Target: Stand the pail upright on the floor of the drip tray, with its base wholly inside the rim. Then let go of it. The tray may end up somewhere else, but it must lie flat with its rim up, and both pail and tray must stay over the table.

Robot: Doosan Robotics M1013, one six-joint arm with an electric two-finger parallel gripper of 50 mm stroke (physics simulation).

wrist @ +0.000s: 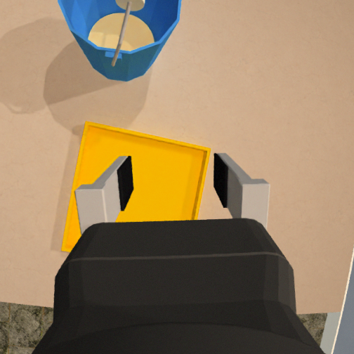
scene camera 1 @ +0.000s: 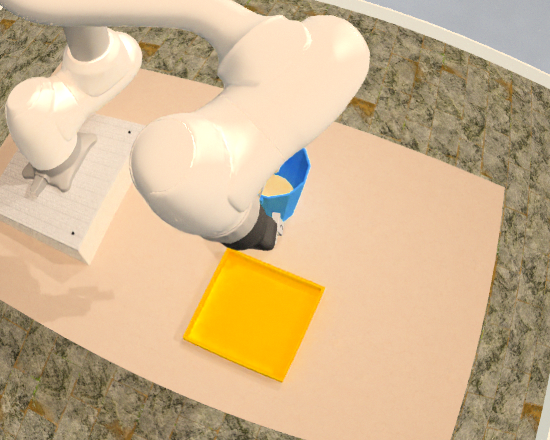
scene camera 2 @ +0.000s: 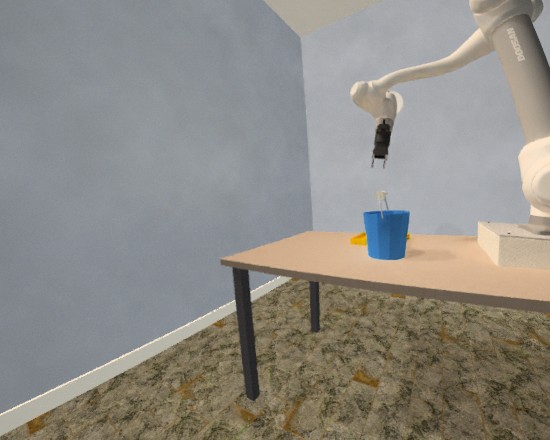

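Where they show: gripper, between the fingertips: (scene camera 2: 377, 167); arm's base, origin of its link: (scene camera 1: 59, 157).
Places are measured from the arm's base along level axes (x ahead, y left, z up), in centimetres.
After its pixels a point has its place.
The blue pail (scene camera 1: 284, 202) {x 61.9, y 4.9, z 4.9 cm} (scene camera 2: 387, 235) {x 54.9, y 18.8, z 0.8 cm} (wrist: 122, 65) stands upright on the table, outside the tray, with its handle raised above the rim and pale material inside. In scene camera 1 the arm hides part of it. The yellow drip tray (scene camera 1: 255, 315) {x 63.5, y -17.8, z -8.3 cm} (scene camera 2: 358, 239) {x 72.4, y -6.6, z -6.0 cm} (wrist: 146, 136) lies flat, rim up, beside the pail; in scene camera 2 the pail hides its middle. My gripper (scene camera 2: 378, 165) {x 63.1, y -13.0, z 28.8 cm} (wrist: 172, 171) is open and empty, high above the table and higher than the pail's handle. In the wrist view its fingers appear over the tray and its edge. In scene camera 1 the fingers are mostly hidden.
The table (scene camera 1: 400, 280) {x 93.8, y 1.8, z -8.7 cm} (scene camera 2: 300, 260) {x 86.1, y 28.8, z -8.7 cm} (wrist: 280, 100) carries the pail, the tray and the arm's pale base block (scene camera 1: 65, 200) {x 9.6, y -11.0, z 0.7 cm} (scene camera 2: 520, 250) {x 14.8, y 16.0, z -3.2 cm}. The block is on the left in scene camera 1. The arm (scene camera 1: 300, 90) {x 67.1, y -15.4, z 67.4 cm} (scene camera 2: 440, 65) {x 33.5, y -7.8, z 68.6 cm} reaches over the table above the pail.
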